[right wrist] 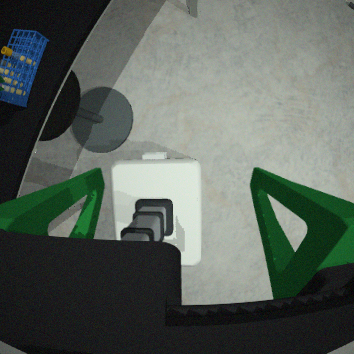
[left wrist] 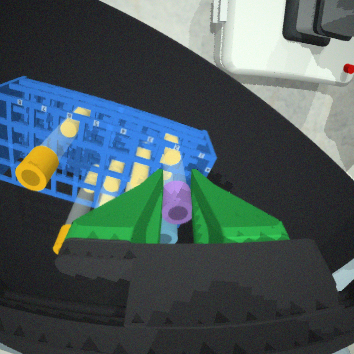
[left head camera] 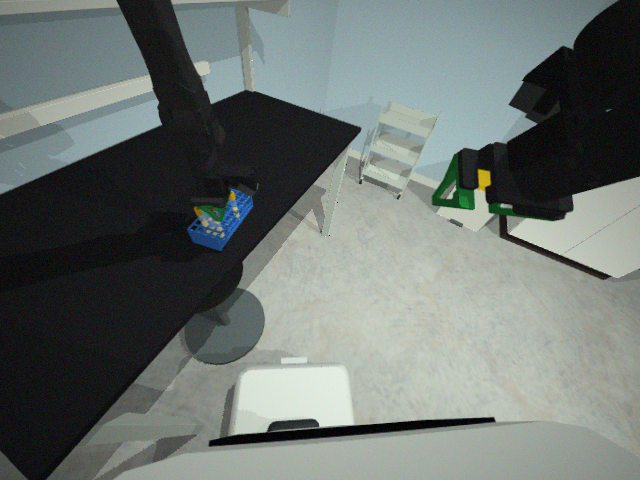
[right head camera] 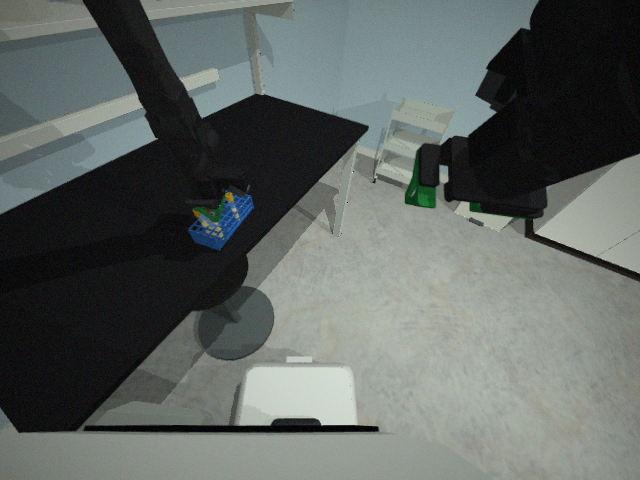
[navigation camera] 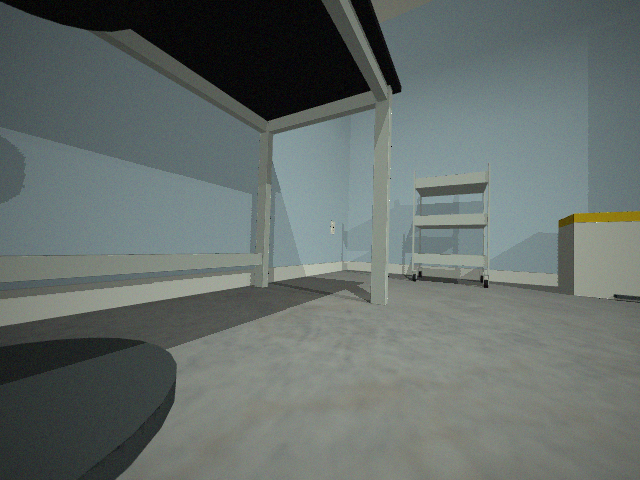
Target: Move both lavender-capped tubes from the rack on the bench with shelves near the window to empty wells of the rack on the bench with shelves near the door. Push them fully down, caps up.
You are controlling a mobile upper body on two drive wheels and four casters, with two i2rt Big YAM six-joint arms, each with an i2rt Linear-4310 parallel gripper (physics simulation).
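Places are measured from the left arm's base along level axes (x left, y back, z up), in metres.
Pixels of known places: left gripper, between the fingertips: (right wrist: pixel 2 85) (left wrist: pixel 176 177) (left head camera: pixel 220 218) (right head camera: pixel 217 219); right gripper, between the fingertips: (right wrist: pixel 176 175) (left head camera: pixel 461 204) (right head camera: pixel 438 203).
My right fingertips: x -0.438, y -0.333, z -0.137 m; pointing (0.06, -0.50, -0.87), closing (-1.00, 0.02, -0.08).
For each thing: its top centre in the pictures, then the offset to it from my right fingertips. "*": a spot on its surface instead. Level surfaces: height alone.
- blue rack, centre of its top: (left wrist: pixel 88 168) (right wrist: pixel 11 63) (left head camera: pixel 221 210) (right head camera: pixel 221 211) dz -0.302, dx +0.453, dy -0.269 m
- black bench top, height of its surface: dz -0.359 m
- lavender-capped tube, centre of its top: (left wrist: pixel 173 213) dz -0.240, dx +0.445, dy -0.197 m
- stool with a grey disc base, a spot on its surface: (left head camera: pixel 224 330) (right head camera: pixel 235 327) * dz -1.243, dx +0.618, dy -0.218 m
A blue rack (left head camera: pixel 206 239) (right head camera: pixel 205 239) (left wrist: pixel 125 111) (right wrist: pixel 31 80) stands on the black bench top (left head camera: pixel 289 124) (right head camera: pixel 299 129). My left gripper (left head camera: pixel 216 212) (right head camera: pixel 210 211) (left wrist: pixel 176 177) is shut on a lavender-capped tube (left wrist: pixel 177 202); its fingers press both sides of the cap, and the tube's lower end shows within the rack. The other lavender-capped tube cannot be made out; the left finger hides part of the rack. Orange-capped tubes (left head camera: pixel 231 195) (right head camera: pixel 228 196) (left wrist: pixel 37 169) stand in the rack too. My right gripper (left head camera: pixel 478 206) (right head camera: pixel 454 204) (right wrist: pixel 176 175) is wide open and empty, high above the floor.
A stool with a grey disc base (left head camera: pixel 224 330) (right head camera: pixel 237 325) (right wrist: pixel 102 120) stands at the bench's front edge. A white box-shaped unit (left head camera: pixel 292 397) (right head camera: pixel 299 395) (right wrist: pixel 125 180) is near my body. A white cart (left head camera: pixel 410 112) (navigation camera: pixel 452 180) stands beyond the bench; a white cabinet (left head camera: pixel 584 227) is at right.
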